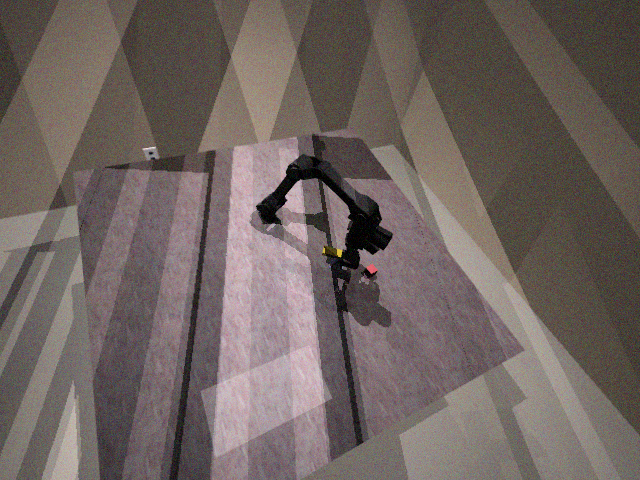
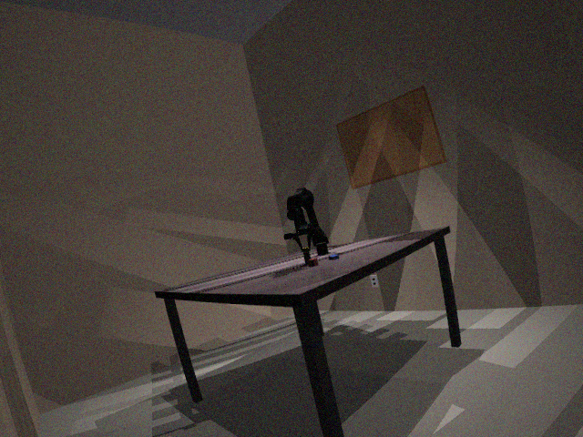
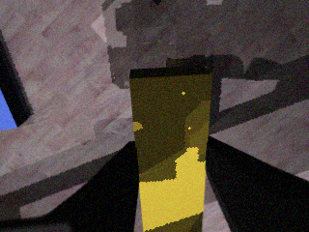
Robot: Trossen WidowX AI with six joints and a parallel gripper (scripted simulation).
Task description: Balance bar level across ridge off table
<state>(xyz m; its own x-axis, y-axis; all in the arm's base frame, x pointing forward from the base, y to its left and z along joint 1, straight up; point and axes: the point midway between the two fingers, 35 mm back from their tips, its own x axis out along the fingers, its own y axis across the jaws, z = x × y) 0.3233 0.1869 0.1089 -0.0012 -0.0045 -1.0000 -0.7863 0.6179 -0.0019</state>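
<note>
My gripper tip is 2 cm past the yellow bar and 2 cm to the left of it. The rest, counted from my gripper tip: small red block (6 cm ahead, 8 cm to the left, 6 cm below); then blue block (9 cm behind, 10 cm to the left, 7 cm below).
</note>
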